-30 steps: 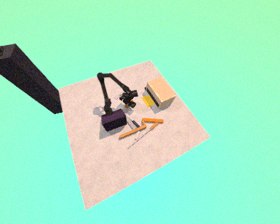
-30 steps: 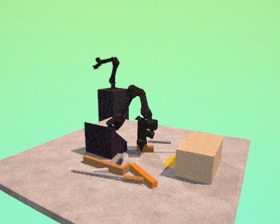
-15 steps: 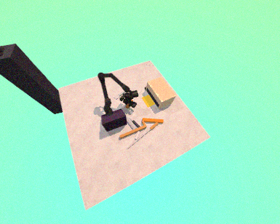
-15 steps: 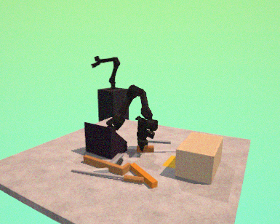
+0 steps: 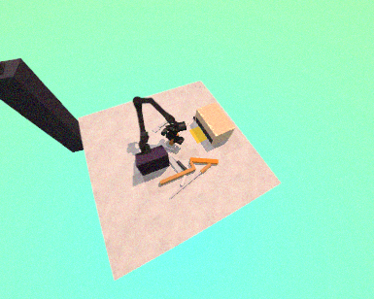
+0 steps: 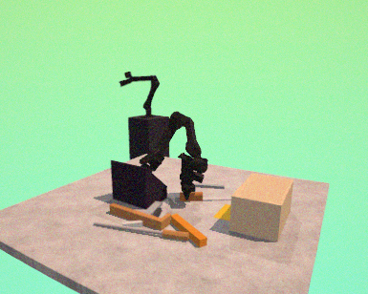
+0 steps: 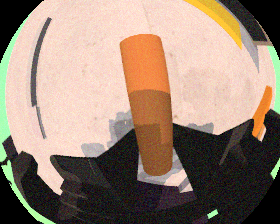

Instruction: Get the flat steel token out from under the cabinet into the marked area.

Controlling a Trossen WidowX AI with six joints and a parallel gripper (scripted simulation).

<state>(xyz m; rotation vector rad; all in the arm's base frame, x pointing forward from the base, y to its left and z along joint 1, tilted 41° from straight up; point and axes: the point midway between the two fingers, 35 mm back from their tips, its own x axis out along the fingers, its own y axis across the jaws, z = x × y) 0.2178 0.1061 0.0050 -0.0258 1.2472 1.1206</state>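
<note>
Now: gripper tip 10 mm past the dark-handled tool and 190 mm to the left of it. From my gripper tip the other things lie so: orange bar 190 mm ahead, 240 mm to the right, 10 mm above.
</note>
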